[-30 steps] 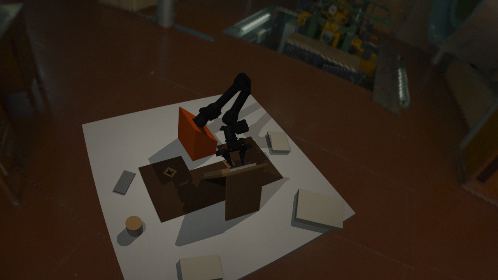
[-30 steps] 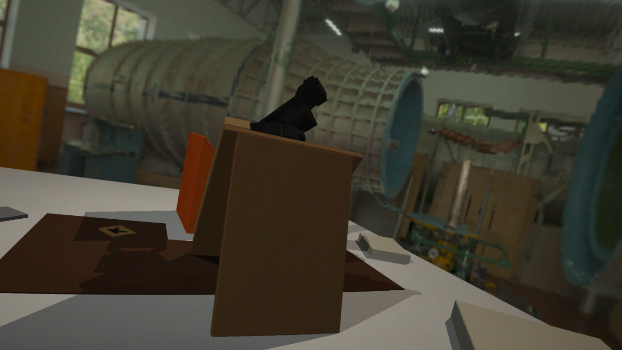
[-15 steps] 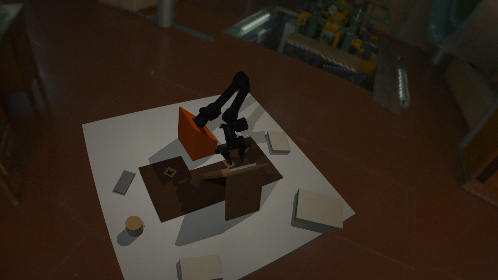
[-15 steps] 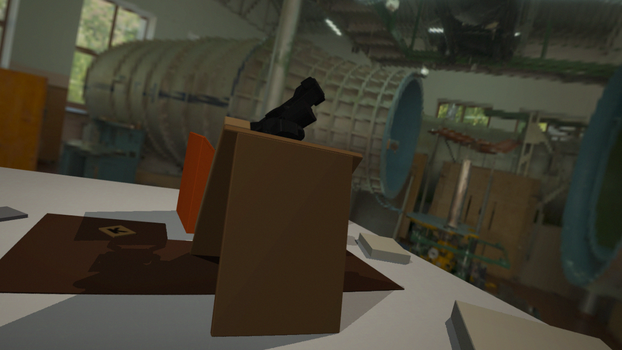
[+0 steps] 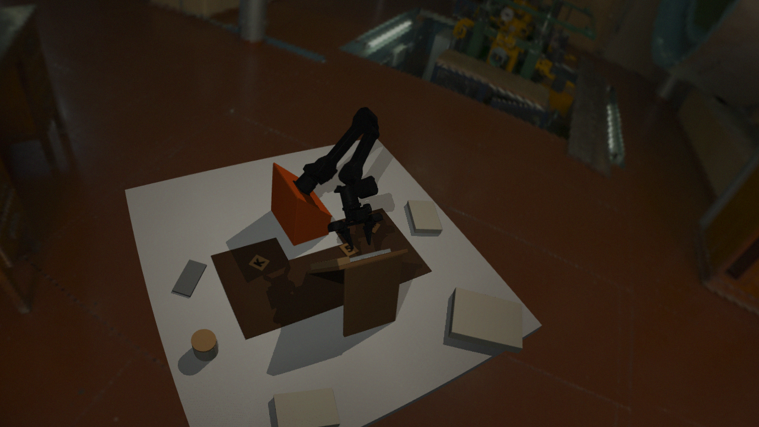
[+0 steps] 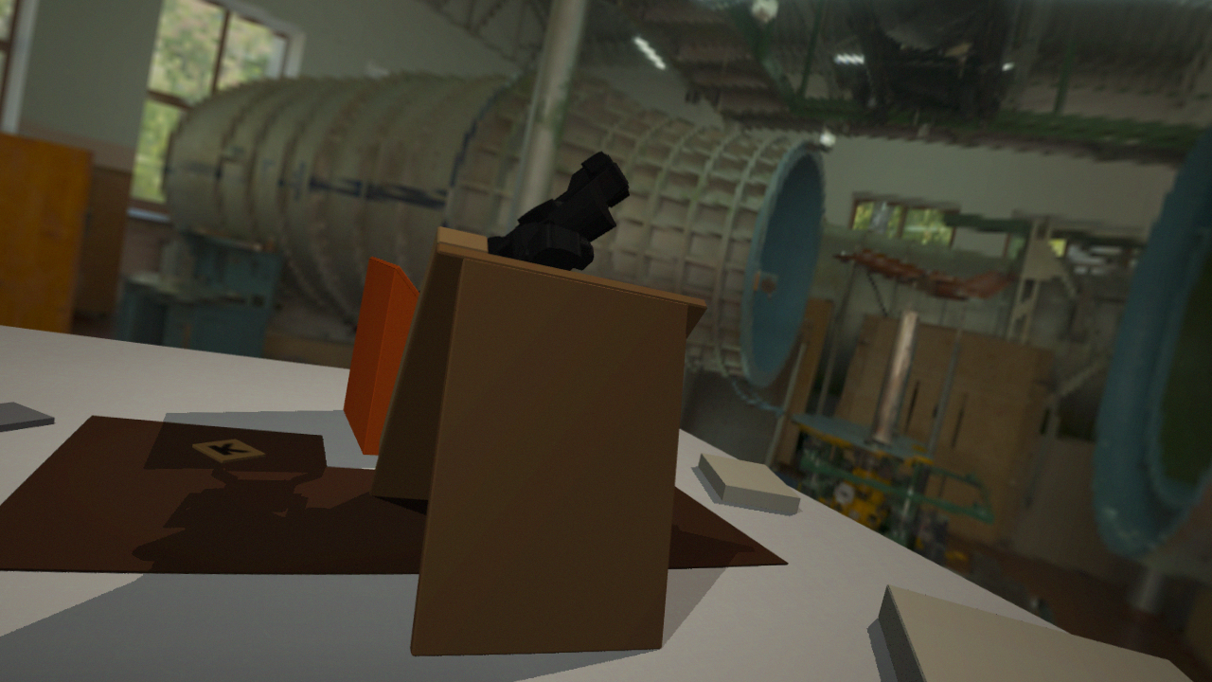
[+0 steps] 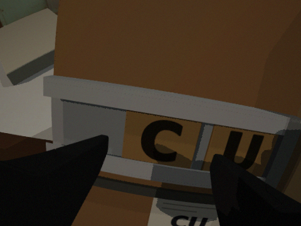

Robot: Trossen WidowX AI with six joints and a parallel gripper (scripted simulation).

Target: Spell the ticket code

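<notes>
Now: gripper tip 20 mm short of the c tile, 10 mm to the left of it and 30 mm above it. Also, from my gripper tip: white ticket (40 mm behind, 40 mm to the right, 100 mm below); then k tile (250 mm behind, 260 mm to the right, 190 mm below); then dark brown mat (150 mm behind, 40 mm to the right, 190 mm below).
</notes>
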